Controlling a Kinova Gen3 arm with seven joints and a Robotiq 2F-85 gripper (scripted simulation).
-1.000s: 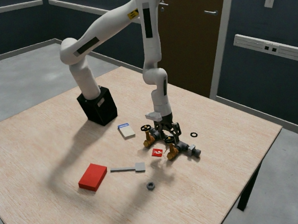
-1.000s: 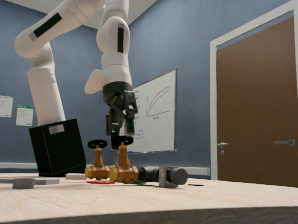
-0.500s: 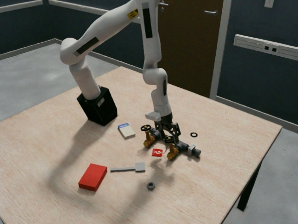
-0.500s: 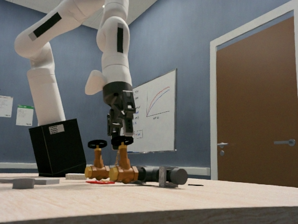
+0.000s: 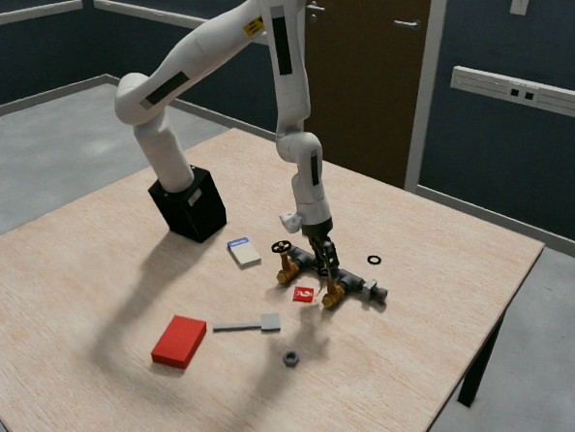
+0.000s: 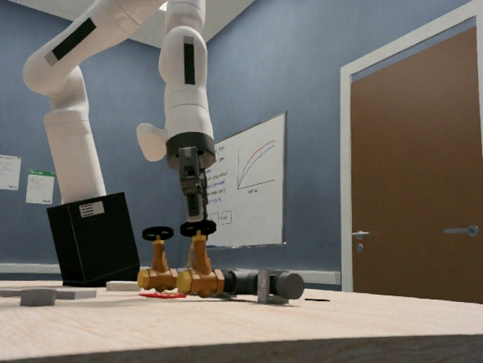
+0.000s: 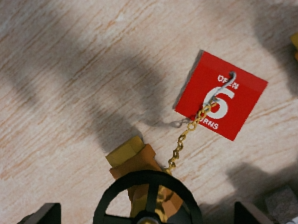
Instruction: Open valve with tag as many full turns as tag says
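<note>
The red tag lies 6 cm behind my hand, 3 cm to the right of it and 10 cm below it. Round my hand: red block 13 cm behind, 35 cm to the right, 8 cm below; white card box 29 cm behind, 3 cm to the right, 9 cm below; grey t-shaped tool 6 cm behind, 19 cm to the right, 9 cm below.
</note>
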